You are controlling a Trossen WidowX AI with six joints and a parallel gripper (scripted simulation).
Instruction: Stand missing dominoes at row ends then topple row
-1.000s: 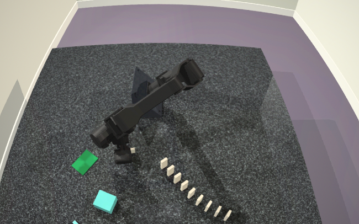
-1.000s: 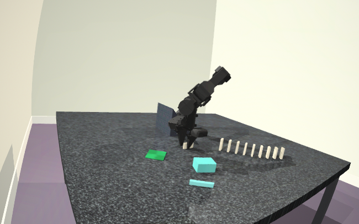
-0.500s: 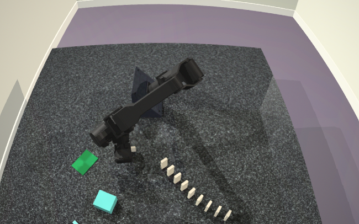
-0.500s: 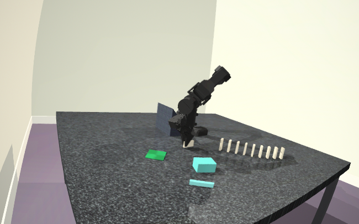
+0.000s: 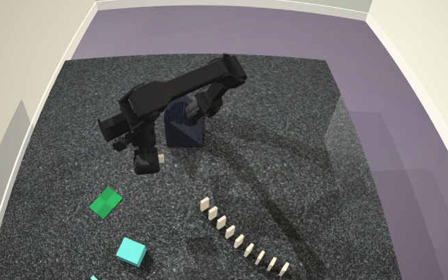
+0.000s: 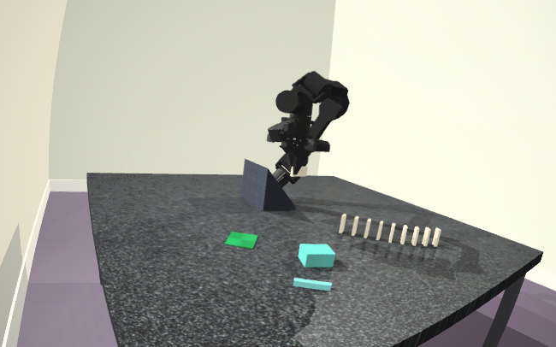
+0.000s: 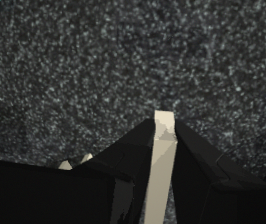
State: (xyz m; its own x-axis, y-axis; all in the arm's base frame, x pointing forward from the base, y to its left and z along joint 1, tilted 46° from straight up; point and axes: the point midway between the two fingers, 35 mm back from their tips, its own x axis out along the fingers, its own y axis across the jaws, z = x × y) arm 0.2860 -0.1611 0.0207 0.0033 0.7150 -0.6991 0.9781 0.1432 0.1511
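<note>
Now: gripper tip 160 mm above the flat green tile, 150 mm to the left of it and 50 mm short of it. Round my gripper tip: cyan block: 220 mm ahead, 140 mm below, 50 mm to the right; then thin cyan bar: 330 mm ahead, 150 mm below, 130 mm to the right.
</note>
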